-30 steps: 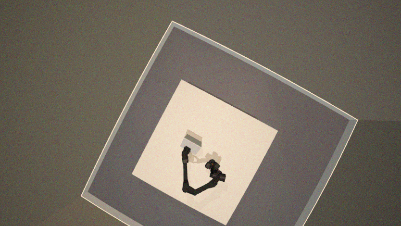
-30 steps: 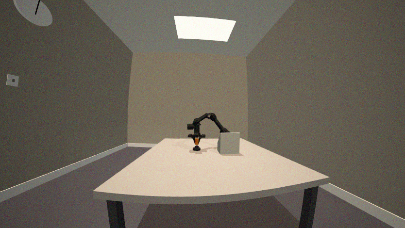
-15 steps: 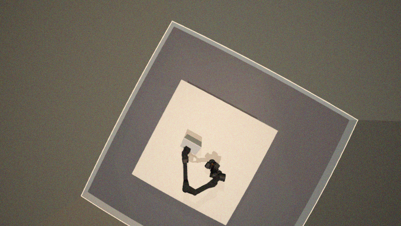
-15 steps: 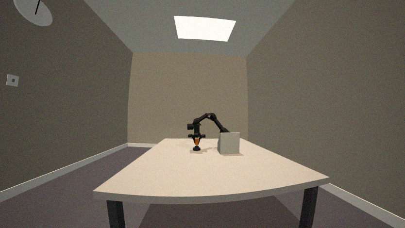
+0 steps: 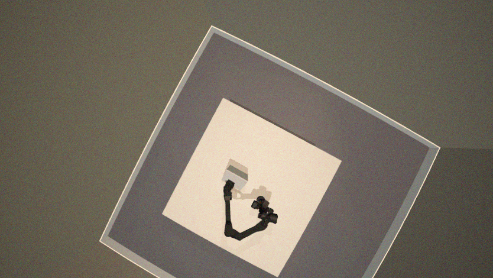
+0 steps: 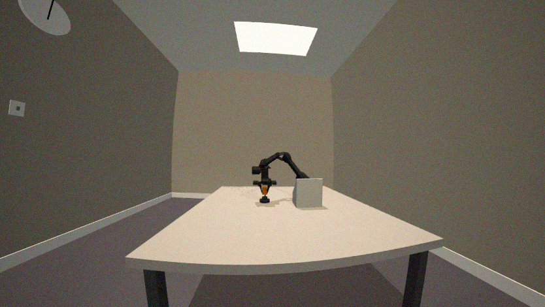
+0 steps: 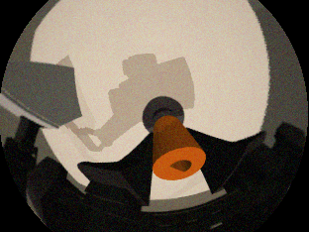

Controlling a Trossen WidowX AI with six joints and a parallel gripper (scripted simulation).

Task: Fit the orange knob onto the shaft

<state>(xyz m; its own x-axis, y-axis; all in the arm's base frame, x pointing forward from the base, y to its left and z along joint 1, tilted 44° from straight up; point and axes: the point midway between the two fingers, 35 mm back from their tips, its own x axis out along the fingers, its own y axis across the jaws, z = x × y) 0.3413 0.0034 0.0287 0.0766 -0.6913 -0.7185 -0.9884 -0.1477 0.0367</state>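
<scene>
Right now my gripper tip is 20 mm below the orange knob. The rest, counted from my gripper tip: dark round pedestal (40 mm below).
</scene>
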